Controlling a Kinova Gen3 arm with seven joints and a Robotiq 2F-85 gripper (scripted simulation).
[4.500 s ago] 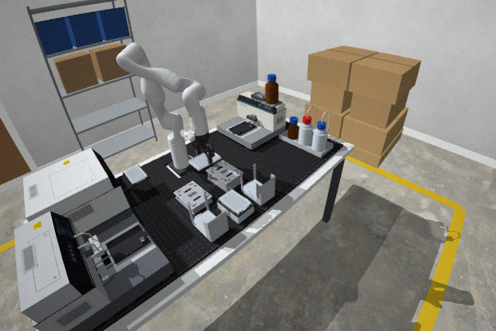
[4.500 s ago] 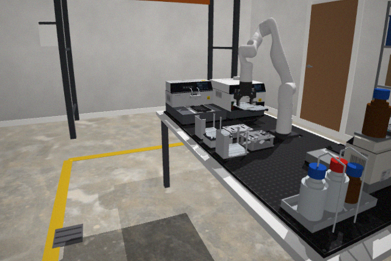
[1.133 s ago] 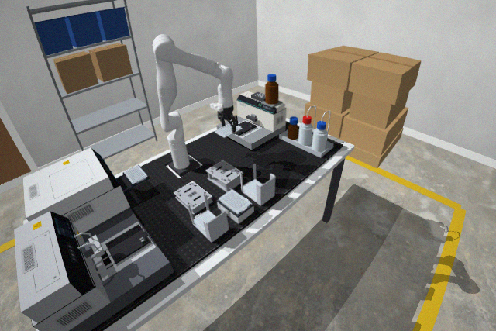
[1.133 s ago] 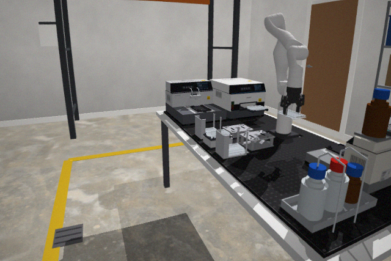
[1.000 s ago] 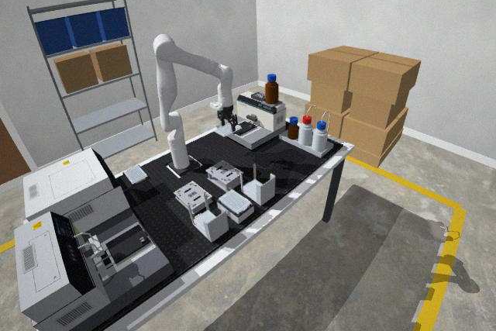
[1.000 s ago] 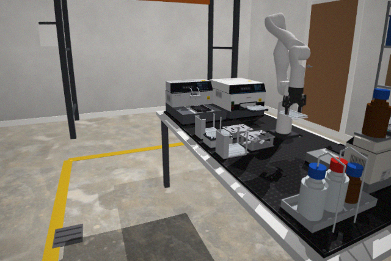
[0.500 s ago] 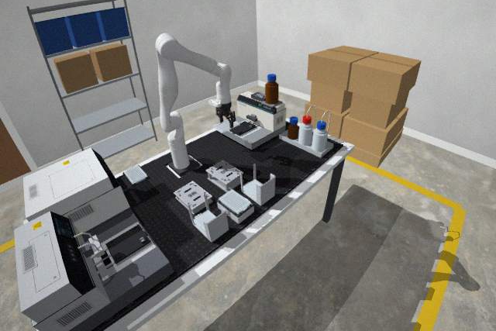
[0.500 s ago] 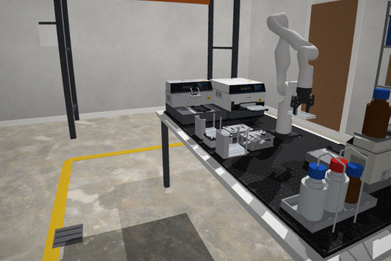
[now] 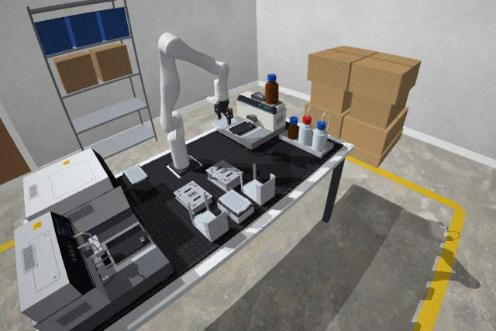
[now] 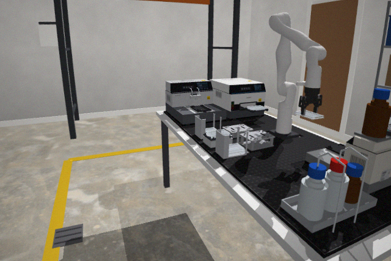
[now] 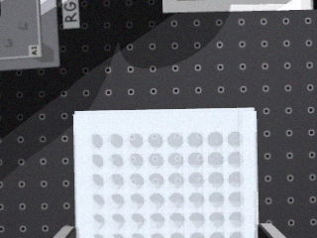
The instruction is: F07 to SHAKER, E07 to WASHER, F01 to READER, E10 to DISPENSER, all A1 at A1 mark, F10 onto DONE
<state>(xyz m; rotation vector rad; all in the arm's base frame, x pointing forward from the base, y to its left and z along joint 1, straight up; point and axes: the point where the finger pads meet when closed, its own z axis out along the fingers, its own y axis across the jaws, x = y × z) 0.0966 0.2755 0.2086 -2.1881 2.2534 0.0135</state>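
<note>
Now: hand 7 cm past the dispenser stage, 20 cm to the right of it and 15 cm above it. Round my hand: dispenser deck 7 cm behind, 21 cm to the left, 19 cm below; brown bottle 5 cm ahead, 37 cm to the left, 7 cm above; dispenser 6 cm behind, 38 cm to the left, 13 cm below.
</note>
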